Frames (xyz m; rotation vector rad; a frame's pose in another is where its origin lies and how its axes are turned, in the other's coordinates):
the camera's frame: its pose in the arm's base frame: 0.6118 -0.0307 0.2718 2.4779 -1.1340 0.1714
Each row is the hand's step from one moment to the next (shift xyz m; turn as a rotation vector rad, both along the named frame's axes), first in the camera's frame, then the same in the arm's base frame.
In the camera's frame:
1: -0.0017 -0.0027 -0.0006 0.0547 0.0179 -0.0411
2: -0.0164 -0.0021 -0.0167 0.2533 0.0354 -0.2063
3: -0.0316 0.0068 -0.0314 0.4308 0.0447 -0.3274
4: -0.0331 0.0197 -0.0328 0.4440 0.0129 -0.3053
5: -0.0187 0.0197 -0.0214 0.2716 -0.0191 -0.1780
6: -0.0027 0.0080 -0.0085 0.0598 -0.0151 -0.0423
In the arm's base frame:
1: 0.0009 0.0030 -0.0008 0.0252 -0.0317 0.0580
2: -0.0083 0.0196 0.0100 0.1529 -0.1122 0.2683
3: -0.0242 0.0310 0.0220 0.2703 -0.1915 0.4302
4: -0.0348 0.0251 0.0269 0.3016 -0.1912 0.4038
5: -0.0259 0.0103 0.0205 0.2041 -0.1047 0.2306
6: -0.0073 0.0007 0.0095 0.0533 -0.0154 0.0502

